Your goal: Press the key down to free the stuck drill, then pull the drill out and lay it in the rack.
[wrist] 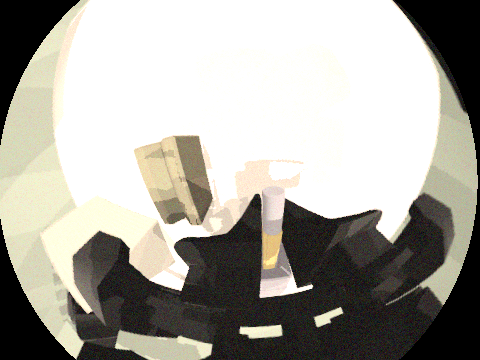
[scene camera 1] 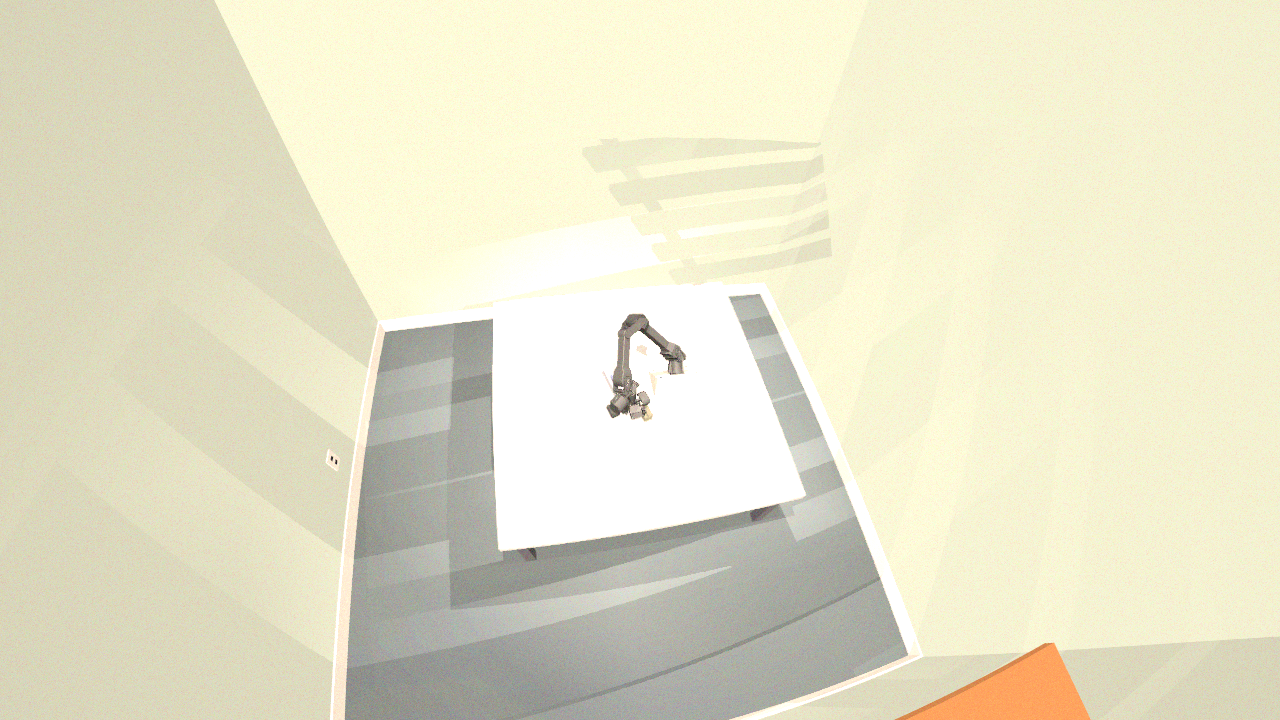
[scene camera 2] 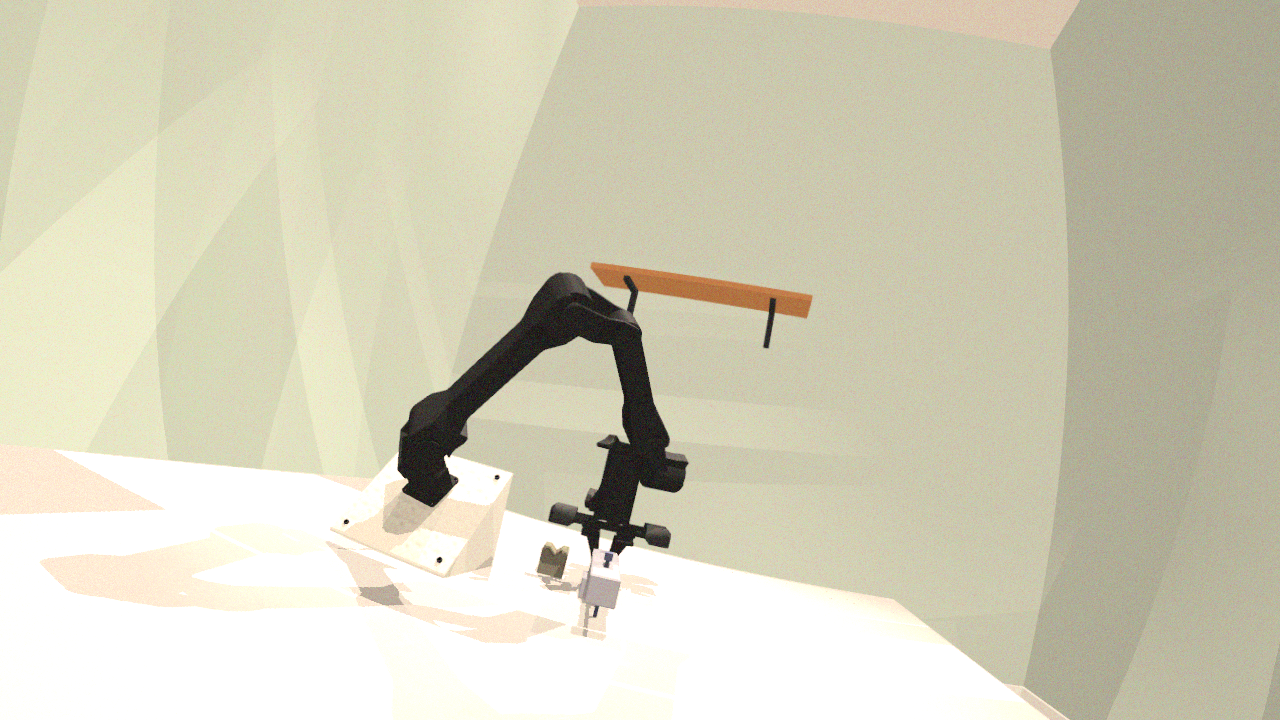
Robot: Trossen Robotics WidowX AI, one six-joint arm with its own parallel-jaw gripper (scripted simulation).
The pictures show: the gripper, a drill, a rack and a light grey box.
